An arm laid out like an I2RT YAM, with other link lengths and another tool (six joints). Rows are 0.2 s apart.
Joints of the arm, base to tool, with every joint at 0 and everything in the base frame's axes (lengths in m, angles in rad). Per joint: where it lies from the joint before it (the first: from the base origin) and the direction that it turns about. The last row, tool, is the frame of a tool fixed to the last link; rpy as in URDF.
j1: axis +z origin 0 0 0.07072
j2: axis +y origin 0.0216 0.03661 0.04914
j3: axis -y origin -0.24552 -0.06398 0
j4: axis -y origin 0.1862 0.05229 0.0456
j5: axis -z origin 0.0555 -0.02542 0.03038
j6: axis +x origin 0.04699 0 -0.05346
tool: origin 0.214 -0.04 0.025 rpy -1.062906 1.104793 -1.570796
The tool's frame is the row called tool.
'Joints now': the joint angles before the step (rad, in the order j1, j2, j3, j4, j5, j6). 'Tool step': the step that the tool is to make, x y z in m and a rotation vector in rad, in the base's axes. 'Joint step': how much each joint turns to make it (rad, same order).
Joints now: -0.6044, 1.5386, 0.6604, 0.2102, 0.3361, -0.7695
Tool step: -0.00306, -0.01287, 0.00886, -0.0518, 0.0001, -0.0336
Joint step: -0.0016, 0.0228, 0.0024, 0.0553, 0.0513, -0.0156
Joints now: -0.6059, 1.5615, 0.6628, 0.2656, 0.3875, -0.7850
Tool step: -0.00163, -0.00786, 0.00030, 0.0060, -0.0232, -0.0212
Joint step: -0.0225, 0.0185, 0.0090, 0.0193, -0.0118, 0.0152
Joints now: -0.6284, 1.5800, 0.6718, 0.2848, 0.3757, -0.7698
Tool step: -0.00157, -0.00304, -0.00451, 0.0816, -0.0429, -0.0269
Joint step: -0.0351, 0.0007, 0.0599, -0.0985, -0.0611, 0.0722
